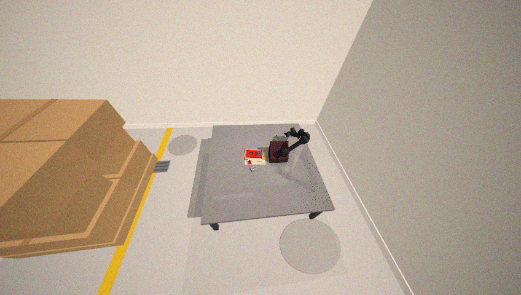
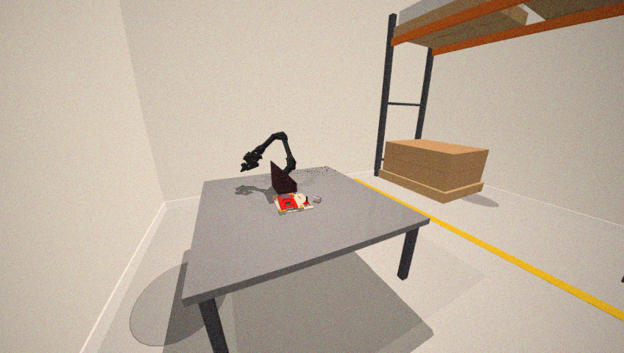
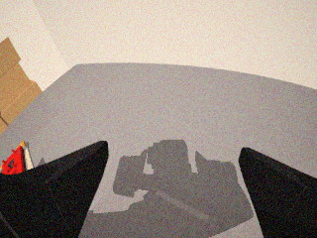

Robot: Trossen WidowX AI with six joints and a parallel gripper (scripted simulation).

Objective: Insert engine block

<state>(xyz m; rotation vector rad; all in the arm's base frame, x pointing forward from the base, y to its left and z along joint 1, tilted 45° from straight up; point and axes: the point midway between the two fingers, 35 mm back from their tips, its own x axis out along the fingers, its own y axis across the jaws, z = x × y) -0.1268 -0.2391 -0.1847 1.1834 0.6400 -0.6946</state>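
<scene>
The engine block lies 430 mm ahead of my gripper tip, 480 mm to the left of it and 130 mm below it.
</scene>
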